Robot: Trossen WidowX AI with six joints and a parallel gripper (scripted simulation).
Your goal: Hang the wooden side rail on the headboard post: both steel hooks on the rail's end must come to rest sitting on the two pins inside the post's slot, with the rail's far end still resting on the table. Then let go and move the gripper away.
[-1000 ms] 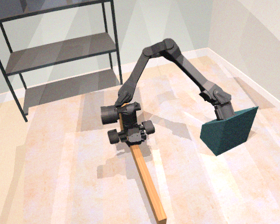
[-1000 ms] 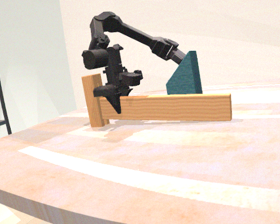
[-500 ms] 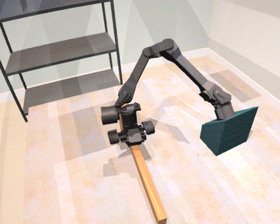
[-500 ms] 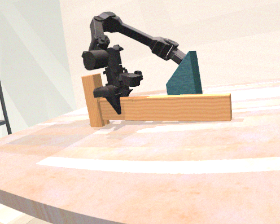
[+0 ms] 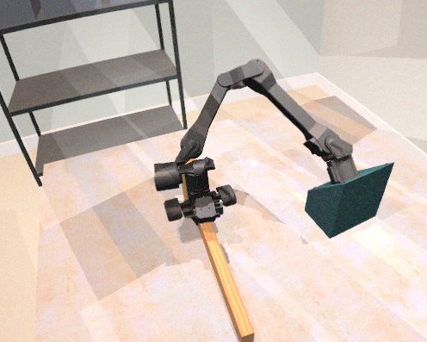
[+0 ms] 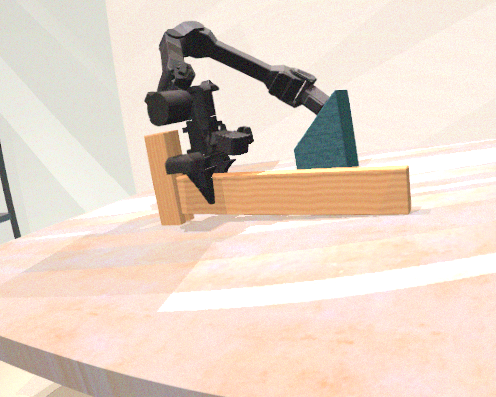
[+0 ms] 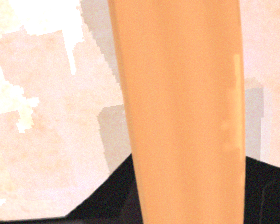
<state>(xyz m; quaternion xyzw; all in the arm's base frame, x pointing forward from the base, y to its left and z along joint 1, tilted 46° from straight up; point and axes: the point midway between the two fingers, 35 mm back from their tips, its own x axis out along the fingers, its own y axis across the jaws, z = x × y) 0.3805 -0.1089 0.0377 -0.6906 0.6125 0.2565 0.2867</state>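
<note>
Now: gripper tip 10 cm to the left of the headboard post and 5 cm below it.
</note>
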